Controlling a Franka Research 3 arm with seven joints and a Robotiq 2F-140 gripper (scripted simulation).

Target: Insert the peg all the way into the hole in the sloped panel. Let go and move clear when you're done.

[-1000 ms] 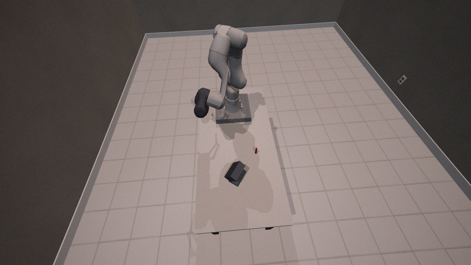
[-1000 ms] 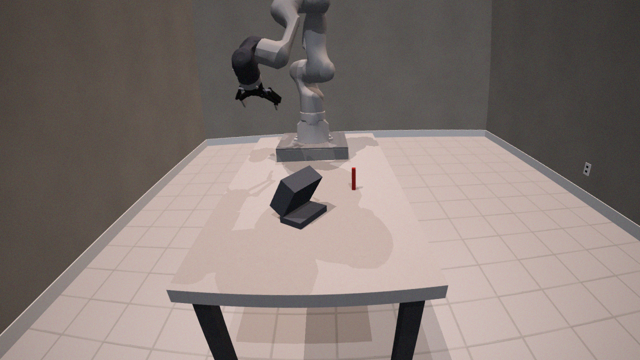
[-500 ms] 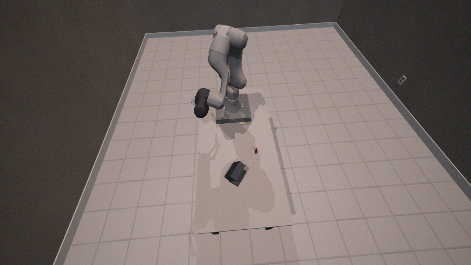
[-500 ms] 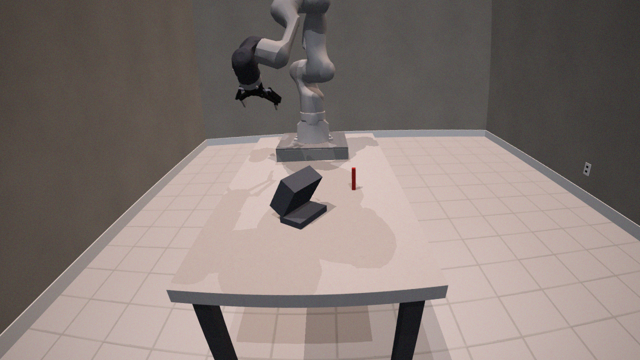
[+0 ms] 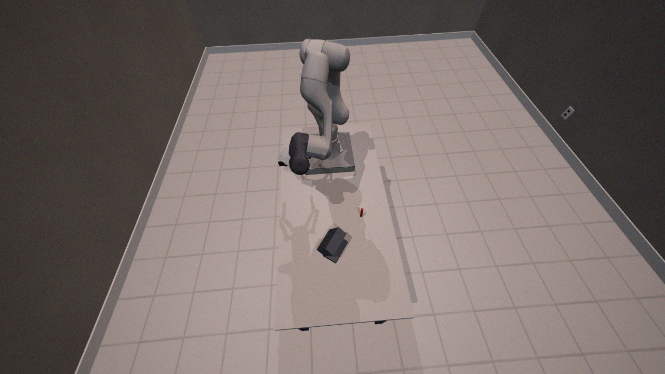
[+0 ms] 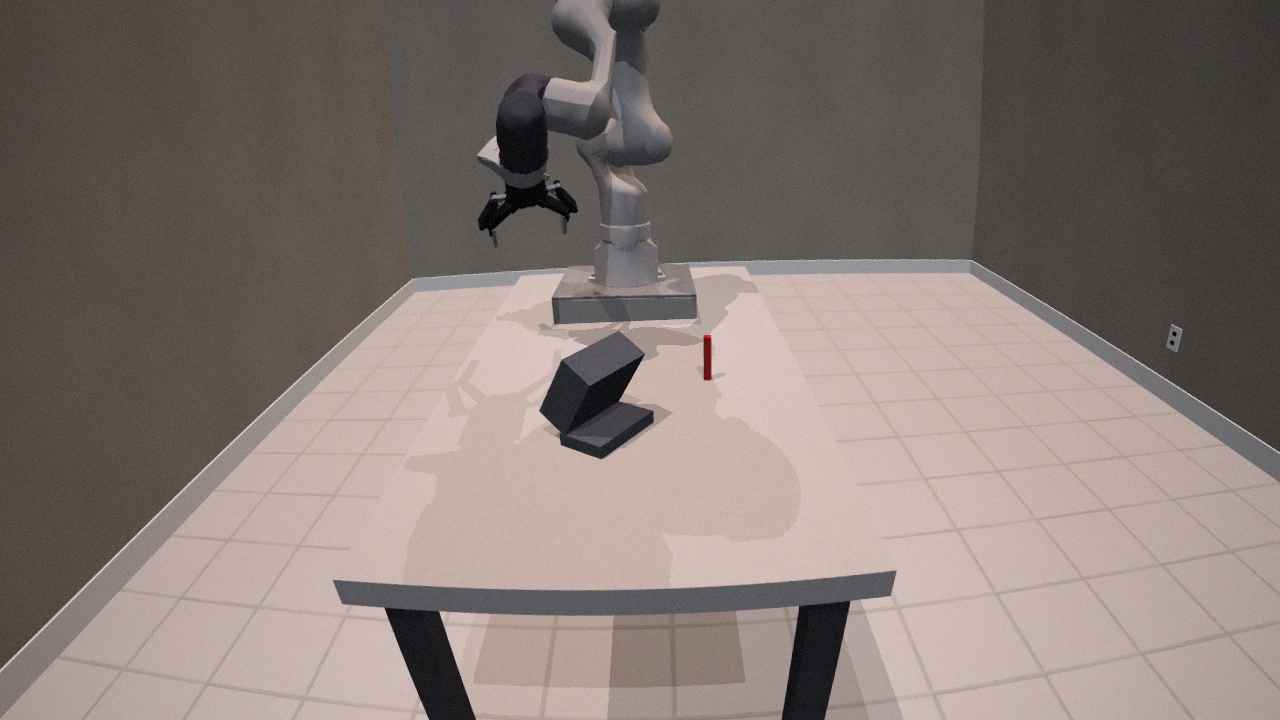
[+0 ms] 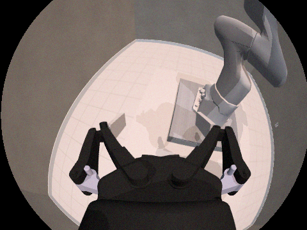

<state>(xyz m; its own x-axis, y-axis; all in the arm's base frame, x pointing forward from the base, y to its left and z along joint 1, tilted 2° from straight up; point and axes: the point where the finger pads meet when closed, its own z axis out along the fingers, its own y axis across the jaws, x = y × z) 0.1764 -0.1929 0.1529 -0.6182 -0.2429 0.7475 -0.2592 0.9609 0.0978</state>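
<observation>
The red peg is 35 cm to the left of my hand, 29 cm ahead of it and 18 cm below it.
</observation>
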